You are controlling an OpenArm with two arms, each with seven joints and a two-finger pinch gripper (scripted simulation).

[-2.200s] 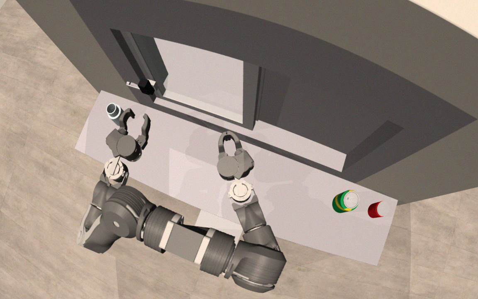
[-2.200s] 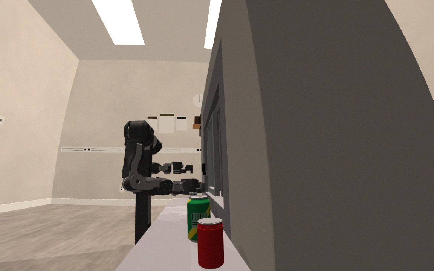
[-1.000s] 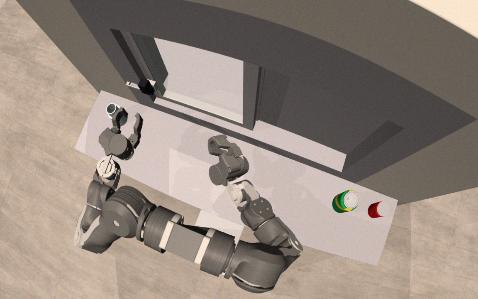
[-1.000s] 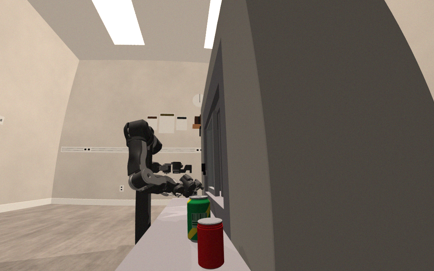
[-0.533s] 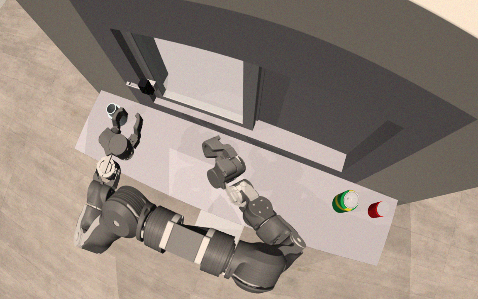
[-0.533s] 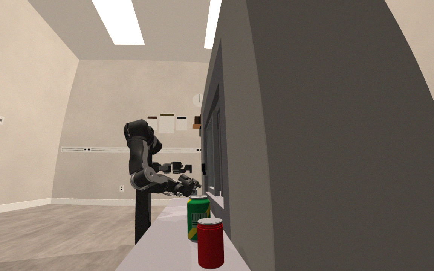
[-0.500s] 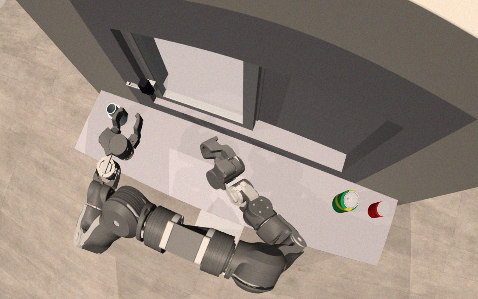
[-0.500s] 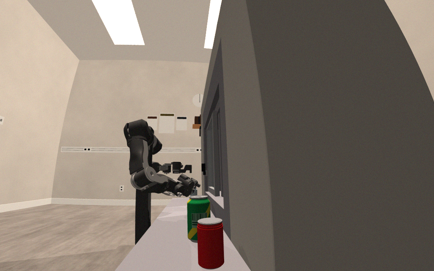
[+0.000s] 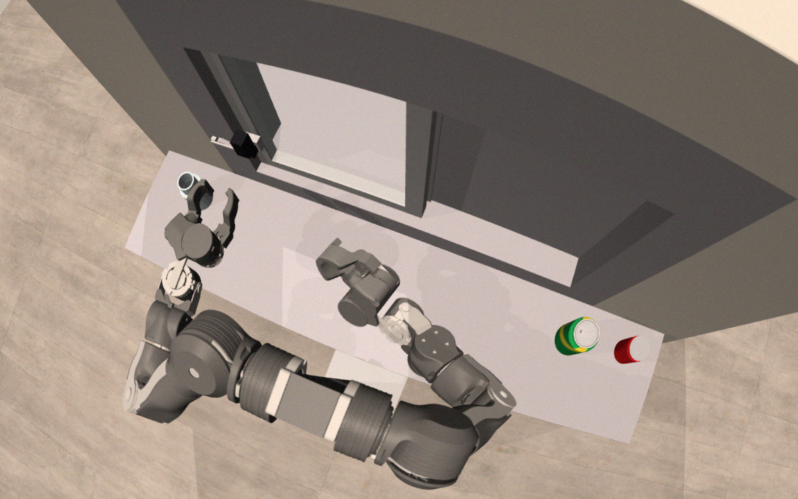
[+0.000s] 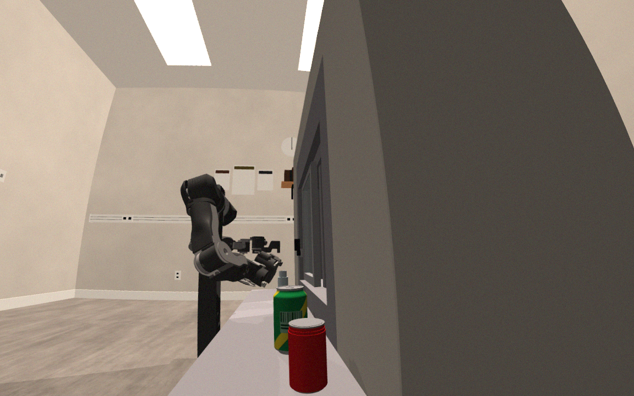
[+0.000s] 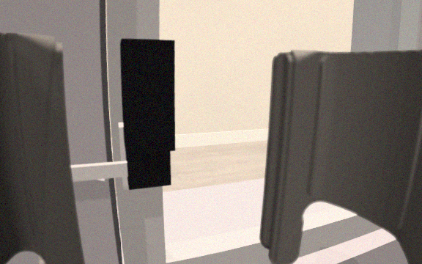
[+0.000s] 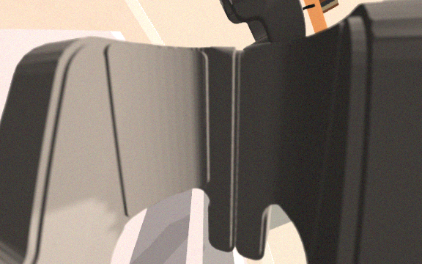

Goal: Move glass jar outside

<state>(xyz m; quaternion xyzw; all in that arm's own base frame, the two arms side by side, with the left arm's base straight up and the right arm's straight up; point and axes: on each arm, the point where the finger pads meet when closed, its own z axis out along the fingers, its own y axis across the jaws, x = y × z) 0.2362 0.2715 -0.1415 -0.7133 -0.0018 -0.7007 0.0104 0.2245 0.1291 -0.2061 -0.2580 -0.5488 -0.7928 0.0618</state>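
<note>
My left gripper is now 90 mm short of the black handle, 40 mm to the right of it and 10 mm above it. Also, from my left hand: sill 300 mm to the right, 200 mm below, 160 mm ahead; upright 300 mm to the right, 190 mm ahead, 70 mm above; glass jar 180 mm below, 150 mm to the left, 20 mm ahead.
</note>
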